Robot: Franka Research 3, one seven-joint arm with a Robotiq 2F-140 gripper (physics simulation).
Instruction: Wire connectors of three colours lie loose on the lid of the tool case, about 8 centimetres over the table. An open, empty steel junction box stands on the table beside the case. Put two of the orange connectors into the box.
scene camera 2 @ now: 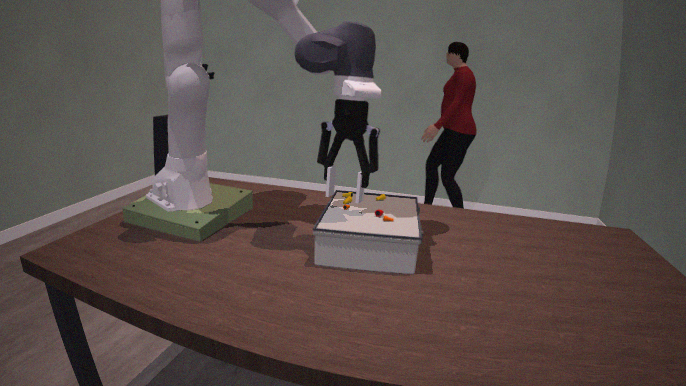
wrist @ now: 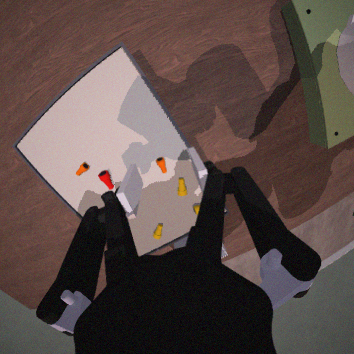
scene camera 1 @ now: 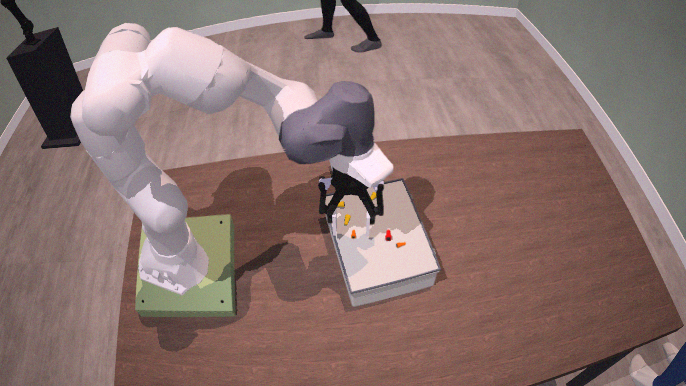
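Observation:
My gripper (scene camera 1: pixel 352 237) (scene camera 2: pixel 344 197) (wrist: pixel 164 166) is open and empty, pointing down a little above the tool case lid (scene camera 1: pixel 390 267) (scene camera 2: pixel 367 226) (wrist: pixel 75 127). One orange connector (scene camera 1: pixel 353 234) (scene camera 2: pixel 346 207) (wrist: pixel 161 165) lies below the gap between the fingertips. The other orange connector (scene camera 1: pixel 401 245) (scene camera 2: pixel 388 218) (wrist: pixel 83 168) lies further out, next to a red connector (scene camera 1: pixel 388 235) (scene camera 2: pixel 379 213) (wrist: pixel 106 179). A grey part of the junction box (wrist: pixel 182 242) shows beyond the lid edge in the wrist view, mostly hidden by the gripper; its inside cannot be seen.
Three yellow connectors lie on the lid: one (scene camera 1: pixel 347 220) (wrist: pixel 182 186) near the closer orange one, one (scene camera 1: pixel 341 204) (wrist: pixel 197 209) by the edge, partly behind a finger in the wrist view, and one (scene camera 1: pixel 373 196) (scene camera 2: pixel 381 197) (wrist: pixel 158 231) at the back. The green base (scene camera 1: pixel 220 260) (scene camera 2: pixel 165 220) stands left.

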